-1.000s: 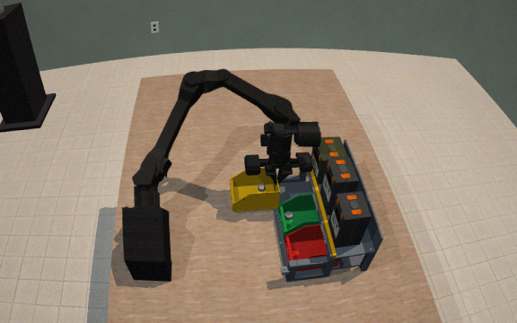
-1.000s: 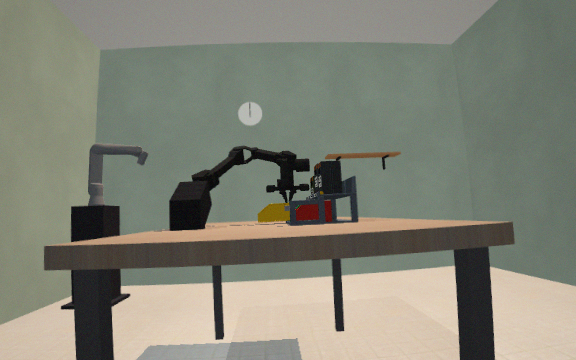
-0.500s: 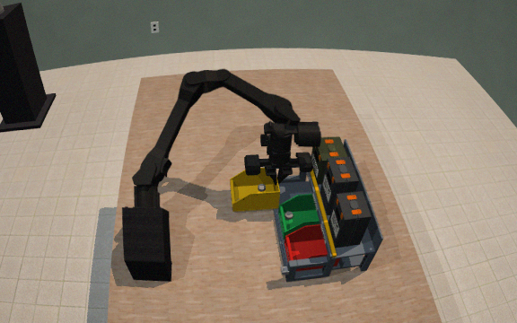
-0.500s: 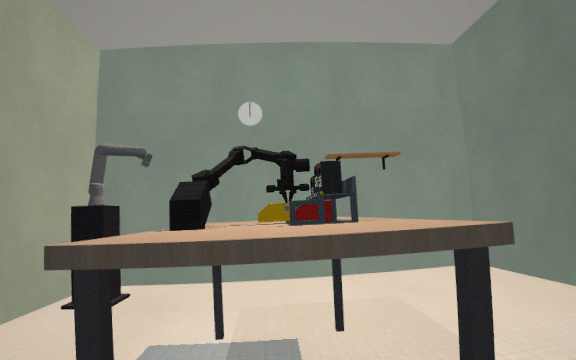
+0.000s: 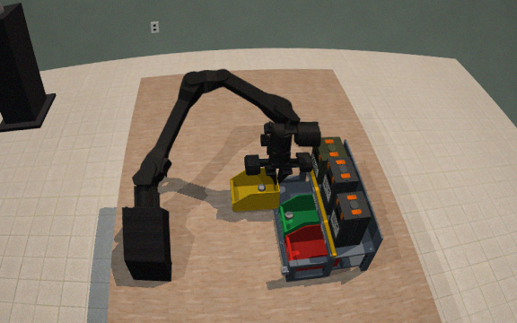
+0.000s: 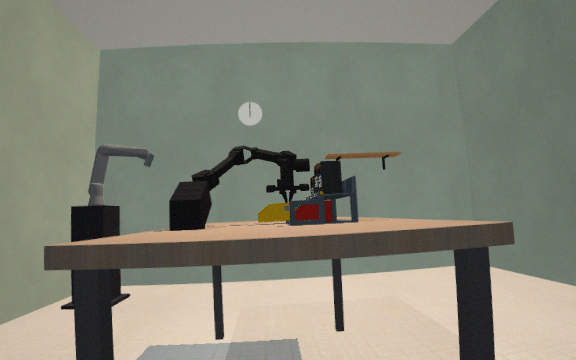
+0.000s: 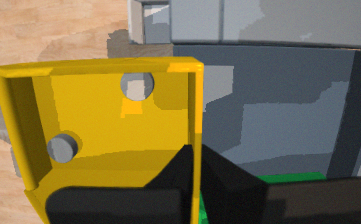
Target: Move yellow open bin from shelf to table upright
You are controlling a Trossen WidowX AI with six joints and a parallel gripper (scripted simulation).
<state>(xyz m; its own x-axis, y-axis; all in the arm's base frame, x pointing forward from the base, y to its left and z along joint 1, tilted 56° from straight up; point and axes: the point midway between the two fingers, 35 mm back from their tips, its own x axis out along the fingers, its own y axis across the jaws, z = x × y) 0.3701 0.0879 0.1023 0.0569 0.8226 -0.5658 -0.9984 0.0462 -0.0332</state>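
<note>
My hand is 60 mm past the yellow bin and 50 mm above it. Round my hand: red bin: 220 mm to the right, 70 mm ahead, 60 mm below; yellow rail: 110 mm to the right, 100 mm ahead, 10 mm above; green bin: 110 mm to the right, 70 mm ahead, 60 mm below.
</note>
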